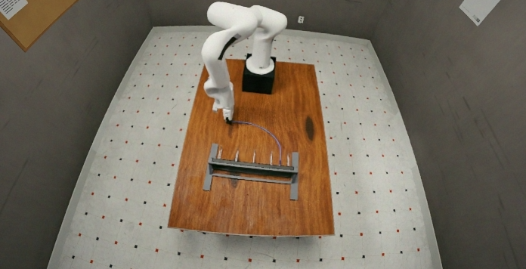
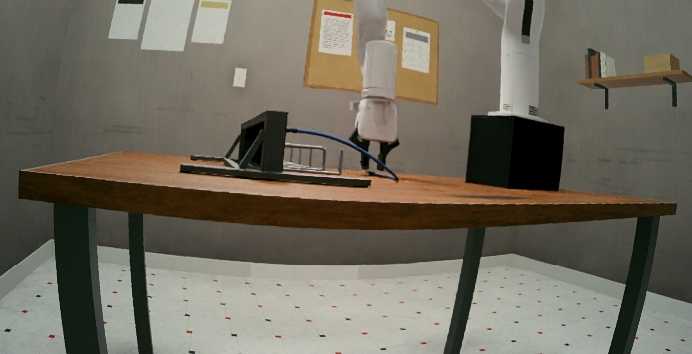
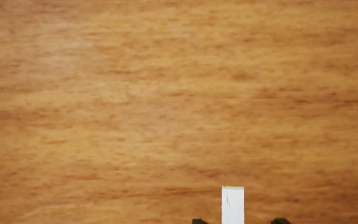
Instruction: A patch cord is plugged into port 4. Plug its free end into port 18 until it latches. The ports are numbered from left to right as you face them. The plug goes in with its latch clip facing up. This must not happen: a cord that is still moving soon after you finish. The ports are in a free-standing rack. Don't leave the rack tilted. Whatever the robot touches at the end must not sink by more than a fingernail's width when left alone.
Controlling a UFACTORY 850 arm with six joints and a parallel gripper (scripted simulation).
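Now: hand 2 cm to the left of the plug and 3 cm above it.
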